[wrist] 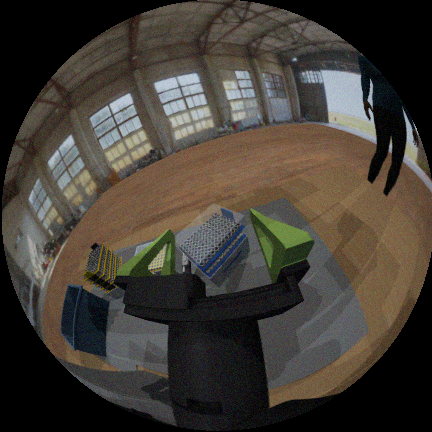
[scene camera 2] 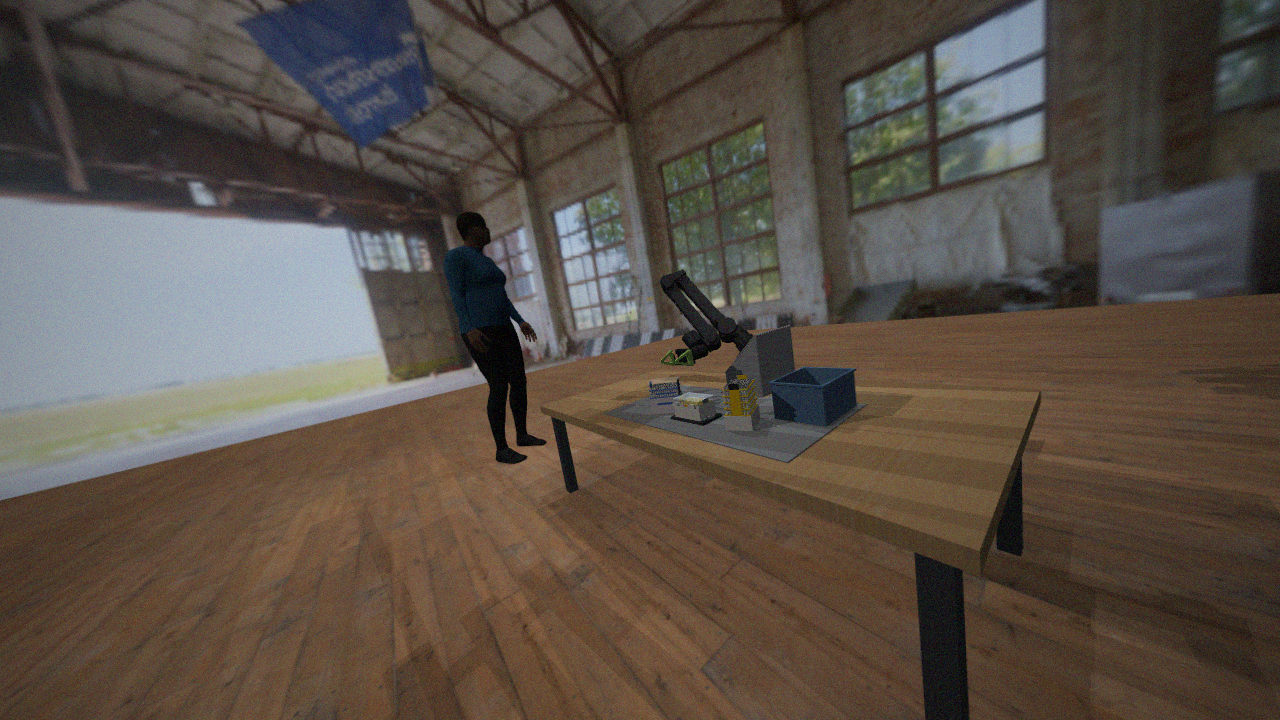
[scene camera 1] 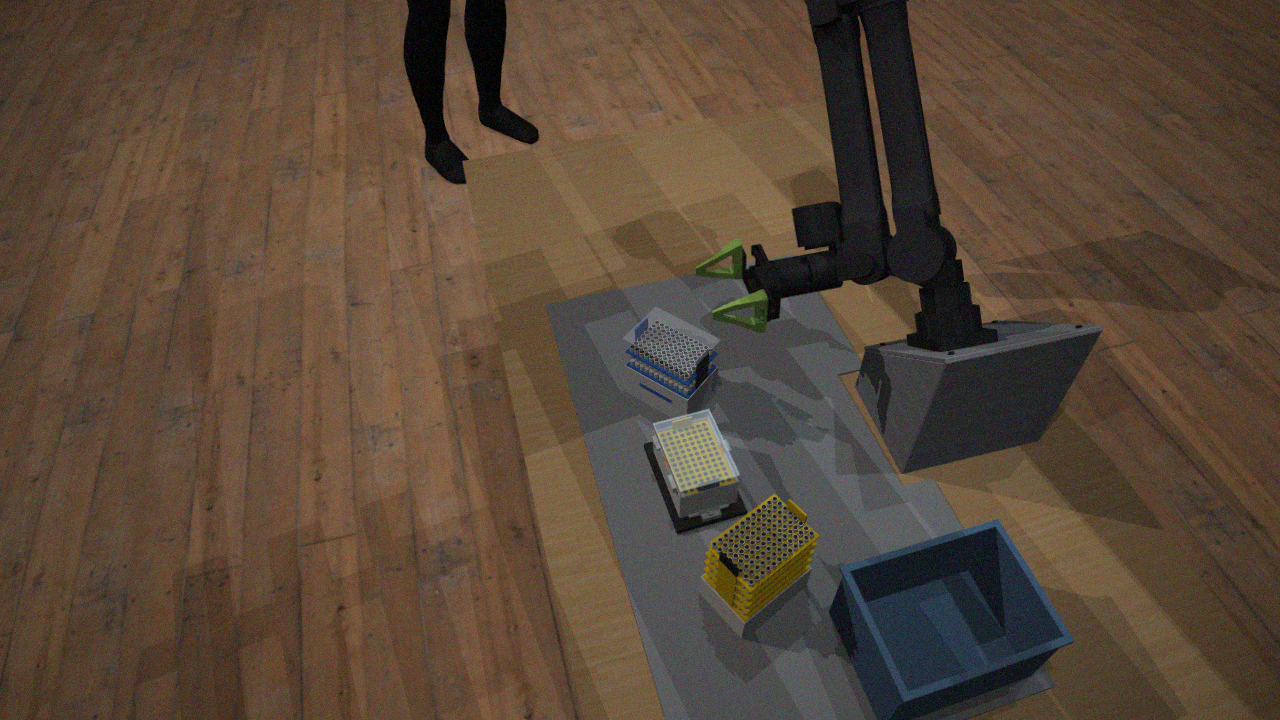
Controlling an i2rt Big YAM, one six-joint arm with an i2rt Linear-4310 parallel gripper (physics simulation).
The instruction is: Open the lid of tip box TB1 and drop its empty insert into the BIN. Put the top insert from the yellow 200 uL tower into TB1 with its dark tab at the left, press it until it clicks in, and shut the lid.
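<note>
Tip box TB1 (scene camera 1: 696, 454) (scene camera 2: 694, 408) (wrist: 156, 262) is a whitish box with a yellow grid on top, on a dark base; its clear lid looks shut. The yellow tower (scene camera 1: 762, 553) (scene camera 2: 741, 399) (wrist: 103, 268) stands beside it as a stack of several inserts, with a dark tab at one end of the top insert. The blue BIN (scene camera 1: 859, 640) (scene camera 2: 805, 401) (wrist: 70, 316) stands beyond the tower. My gripper (scene camera 1: 706, 292) (scene camera 2: 665, 360) (wrist: 208, 223) is open and empty, above the mat's far end and well away from TB1. In the wrist view, its left finger partly hides TB1.
A blue and grey tip rack (scene camera 1: 671, 351) (scene camera 2: 664, 388) (wrist: 214, 243) stands on the grey mat (scene camera 1: 613, 447) near my gripper, on TB1's other side from the tower. The grey robot base (scene camera 1: 993, 398) stands beside the mat. A person (scene camera 2: 478, 286) (wrist: 390, 117) stands past the table's far end.
</note>
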